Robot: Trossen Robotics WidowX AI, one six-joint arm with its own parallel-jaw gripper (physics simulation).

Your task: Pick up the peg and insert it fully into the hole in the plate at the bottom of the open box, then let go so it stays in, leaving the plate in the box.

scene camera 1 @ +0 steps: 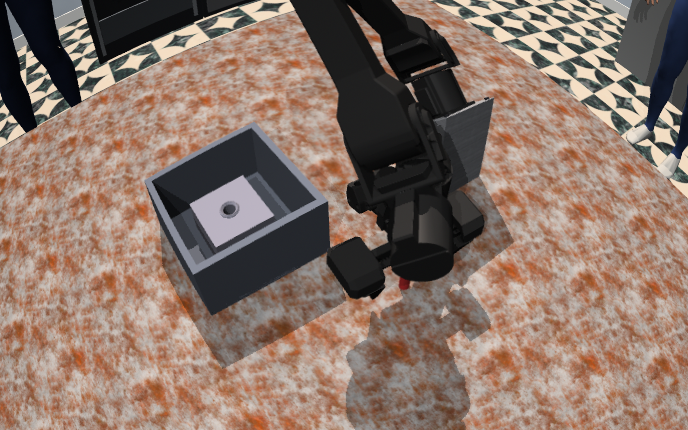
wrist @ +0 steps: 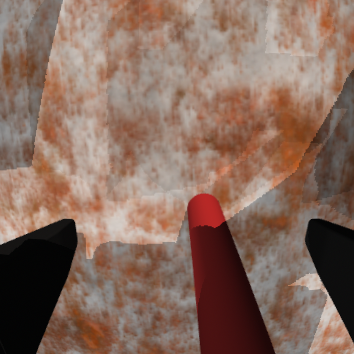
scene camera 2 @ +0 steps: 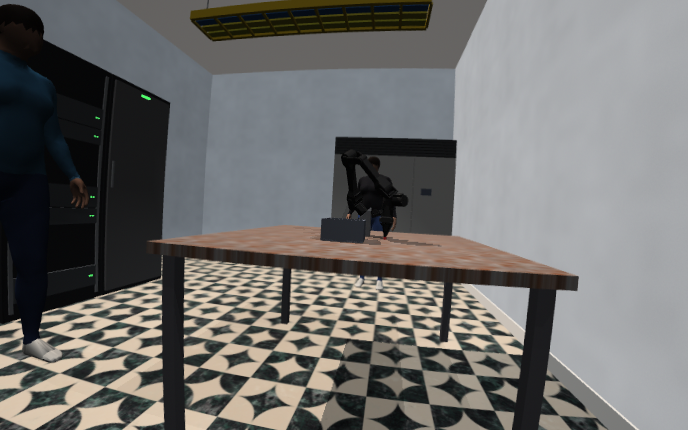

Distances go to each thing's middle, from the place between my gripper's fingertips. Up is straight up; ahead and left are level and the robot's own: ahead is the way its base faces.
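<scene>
The dark grey box [scene camera 1: 300, 233] is 210 mm to the right of my hand, 110 mm ahead of it and 30 mm above it. As for the pale square plate [scene camera 1: 227, 215], my hand is 20 mm below it, 110 mm short of it and 210 mm to the left of it.
</scene>
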